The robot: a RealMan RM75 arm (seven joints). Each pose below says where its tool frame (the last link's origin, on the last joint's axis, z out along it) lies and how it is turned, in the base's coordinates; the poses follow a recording.
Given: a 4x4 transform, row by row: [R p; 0 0 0 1], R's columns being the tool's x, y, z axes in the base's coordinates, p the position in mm. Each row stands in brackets.
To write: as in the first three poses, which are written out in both.
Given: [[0.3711 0.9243 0.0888 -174.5], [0.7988 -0.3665 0.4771 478.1], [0.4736 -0.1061 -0.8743 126.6], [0 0 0 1]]
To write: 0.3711 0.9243 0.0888; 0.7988 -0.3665 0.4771; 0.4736 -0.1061 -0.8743; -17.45 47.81 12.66
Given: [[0.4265 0.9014 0.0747 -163.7], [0.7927 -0.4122 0.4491 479.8], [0.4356 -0.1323 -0.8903 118.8], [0 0 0 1]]
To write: 0.4265 0.9014 0.0747; 0.7927 -0.4122 0.4491; 0.4356 -0.1323 -0.8903; -16.37 47.98 11.88
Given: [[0.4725 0.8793 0.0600 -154.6], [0.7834 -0.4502 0.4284 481.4], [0.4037 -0.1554 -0.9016 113.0], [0 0 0 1]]
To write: 0.4725 0.8793 0.0600; 0.7834 -0.4502 0.4284; 0.4037 -0.1554 -0.9016; -15.46 48.14 11.30
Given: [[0.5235 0.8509 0.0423 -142.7], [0.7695 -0.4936 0.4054 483.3], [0.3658 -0.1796 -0.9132 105.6], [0 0 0 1]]
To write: 0.5235 0.8509 0.0423; 0.7695 -0.4936 0.4054; 0.3658 -0.1796 -0.9132; -14.27 48.33 10.56
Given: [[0.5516 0.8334 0.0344 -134.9], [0.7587 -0.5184 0.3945 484.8], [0.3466 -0.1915 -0.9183 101.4], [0 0 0 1]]
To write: 0.5516 0.8334 0.0344; 0.7587 -0.5184 0.3945; 0.3466 -0.1915 -0.9183; -13.49 48.48 10.14
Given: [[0.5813 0.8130 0.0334 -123.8], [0.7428 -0.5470 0.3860 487.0], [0.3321 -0.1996 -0.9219 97.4], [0 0 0 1]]
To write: 0.5813 0.8130 0.0334; 0.7428 -0.5470 0.3860; 0.3321 -0.1996 -0.9219; -12.38 48.70 9.74
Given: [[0.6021 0.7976 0.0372 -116.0], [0.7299 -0.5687 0.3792 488.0], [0.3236 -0.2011 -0.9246 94.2], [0 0 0 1]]
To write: 0.6021 0.7976 0.0372; 0.7299 -0.5687 0.3792; 0.3236 -0.2011 -0.9246; -11.60 48.80 9.42
